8 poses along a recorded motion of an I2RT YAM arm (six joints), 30 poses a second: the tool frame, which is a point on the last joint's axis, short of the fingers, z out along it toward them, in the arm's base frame.
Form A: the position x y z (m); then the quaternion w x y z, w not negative.
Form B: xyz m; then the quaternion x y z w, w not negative. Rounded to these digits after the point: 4 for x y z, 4 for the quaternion.
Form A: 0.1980 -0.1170 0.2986 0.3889 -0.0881 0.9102 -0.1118
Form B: 0.1980 -0.1170 0.2986 -0.0881 0.9102 -0.1118 0.3889
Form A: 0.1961 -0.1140 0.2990 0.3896 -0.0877 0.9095 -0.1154
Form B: 0.1961 -0.1140 0.2990 -0.0877 0.9095 -0.1154 0.3896
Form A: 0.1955 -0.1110 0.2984 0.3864 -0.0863 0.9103 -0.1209
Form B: 0.1955 -0.1110 0.2984 -0.0863 0.9103 -0.1209 0.3864
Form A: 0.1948 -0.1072 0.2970 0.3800 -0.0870 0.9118 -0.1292
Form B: 0.1948 -0.1072 0.2970 -0.0870 0.9118 -0.1292 0.3800
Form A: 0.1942 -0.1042 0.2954 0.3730 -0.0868 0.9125 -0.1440
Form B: 0.1942 -0.1042 0.2954 -0.0868 0.9125 -0.1440 0.3730
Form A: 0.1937 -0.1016 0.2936 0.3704 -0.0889 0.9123 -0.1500
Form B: 0.1937 -0.1016 0.2936 -0.0889 0.9123 -0.1500 0.3704
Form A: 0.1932 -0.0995 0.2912 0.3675 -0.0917 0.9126 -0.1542
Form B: 0.1932 -0.0995 0.2912 -0.0917 0.9126 -0.1542 0.3675
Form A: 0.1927 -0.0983 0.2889 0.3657 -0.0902 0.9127 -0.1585
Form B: 0.1927 -0.0983 0.2889 -0.0902 0.9127 -0.1585 0.3657
